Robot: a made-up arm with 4 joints.
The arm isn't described. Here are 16 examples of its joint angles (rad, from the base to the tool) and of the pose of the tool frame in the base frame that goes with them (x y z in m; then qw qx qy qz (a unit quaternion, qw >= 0)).
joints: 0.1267 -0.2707 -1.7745 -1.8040
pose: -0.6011 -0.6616 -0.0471 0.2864 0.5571 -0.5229 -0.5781
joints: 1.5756 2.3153 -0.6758 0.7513
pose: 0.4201 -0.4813 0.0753 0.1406 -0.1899 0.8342 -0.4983
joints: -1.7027 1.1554 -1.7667 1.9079
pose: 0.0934 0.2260 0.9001 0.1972 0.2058 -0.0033 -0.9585
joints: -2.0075 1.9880 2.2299 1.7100
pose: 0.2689 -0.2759 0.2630 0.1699 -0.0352 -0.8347 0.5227
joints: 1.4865 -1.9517 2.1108 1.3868
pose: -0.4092 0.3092 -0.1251 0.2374 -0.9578 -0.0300 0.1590
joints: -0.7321 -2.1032 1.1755 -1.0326
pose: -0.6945 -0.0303 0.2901 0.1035 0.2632 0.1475 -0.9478
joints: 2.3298 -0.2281 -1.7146 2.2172
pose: -0.5510 0.2451 -0.2928 0.7938 0.0470 -0.6060 -0.0203
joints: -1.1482 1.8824 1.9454 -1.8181
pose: 0.4473 0.0159 -0.0776 0.0412 -0.9726 -0.1816 0.1390
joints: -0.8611 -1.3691 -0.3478 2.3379
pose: -0.3632 0.2031 0.4971 0.7227 -0.5148 0.2353 0.3967
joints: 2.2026 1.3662 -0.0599 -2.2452
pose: 0.4439 -0.0144 -0.5607 0.3833 0.8199 0.3824 -0.1862
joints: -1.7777 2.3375 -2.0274 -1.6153
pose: 0.7003 -0.0982 0.2594 0.9173 0.1076 0.3561 -0.1423
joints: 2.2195 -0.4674 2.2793 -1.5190
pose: -0.1296 0.6740 -0.4715 0.5099 0.0015 0.6631 0.5480
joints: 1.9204 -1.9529 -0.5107 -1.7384
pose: -0.4422 -0.4110 0.2146 0.1284 0.2307 -0.6190 0.7397
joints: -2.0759 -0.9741 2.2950 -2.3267
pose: -0.3069 0.2062 0.7860 0.5081 0.2618 -0.0085 0.8205
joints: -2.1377 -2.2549 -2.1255 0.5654
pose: -0.0656 -0.2103 -0.3449 0.6007 0.6981 0.3862 0.0525
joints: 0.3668 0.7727 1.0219 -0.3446
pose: 0.6259 -0.4753 0.0110 0.8853 -0.0994 0.3739 0.2578
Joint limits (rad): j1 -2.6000..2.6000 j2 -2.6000..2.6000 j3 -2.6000..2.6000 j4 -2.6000..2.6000
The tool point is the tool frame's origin. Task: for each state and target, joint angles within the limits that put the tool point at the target. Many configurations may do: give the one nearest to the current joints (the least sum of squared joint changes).
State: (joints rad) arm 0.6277 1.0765 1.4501 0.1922
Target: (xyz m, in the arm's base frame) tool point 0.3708 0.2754 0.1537
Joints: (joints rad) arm 0.6872 1.9885 1.4310 0.2039
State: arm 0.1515 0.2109 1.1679 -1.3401
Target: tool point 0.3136 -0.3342 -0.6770
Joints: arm 1.1522 0.1046 1.5360 -1.0365
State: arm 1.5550 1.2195 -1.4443 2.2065
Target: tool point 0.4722 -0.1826 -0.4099
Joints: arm 1.5351 2.0179 -1.5165 2.2226
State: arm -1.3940 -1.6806 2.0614 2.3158
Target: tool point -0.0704 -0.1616 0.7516
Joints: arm -1.4676 -0.8017 1.5672 1.9853
